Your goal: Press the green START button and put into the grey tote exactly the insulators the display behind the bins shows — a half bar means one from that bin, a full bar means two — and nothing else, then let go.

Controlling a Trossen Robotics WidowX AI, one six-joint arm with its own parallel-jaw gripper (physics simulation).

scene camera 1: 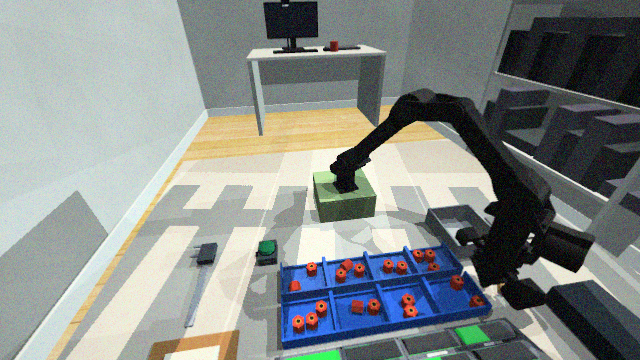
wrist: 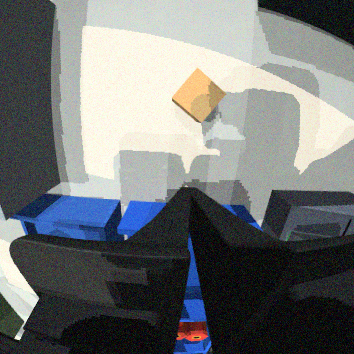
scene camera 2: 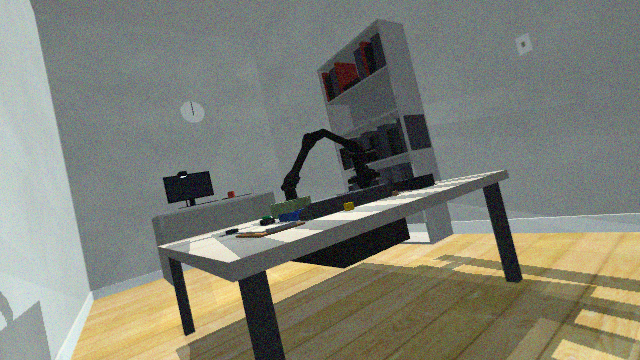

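Observation:
My gripper is shut and empty, pointing down near the right end of the blue bins. The bins form two rows of four compartments, each holding two or three red-orange insulators. The grey tote stands beyond the bins' right end, partly hidden by the arm; no insulator shows in its visible part. The green START button sits on a dark housing left of the bins. The display is cut off at scene camera 1's bottom edge; green bars show at its left and upper right, with a green sliver between.
The arm stands on a green block. An orange block lies on the table. A dark box is at the right. A black plug-like item and a wooden frame lie left. A yellow block stands near the table's edge.

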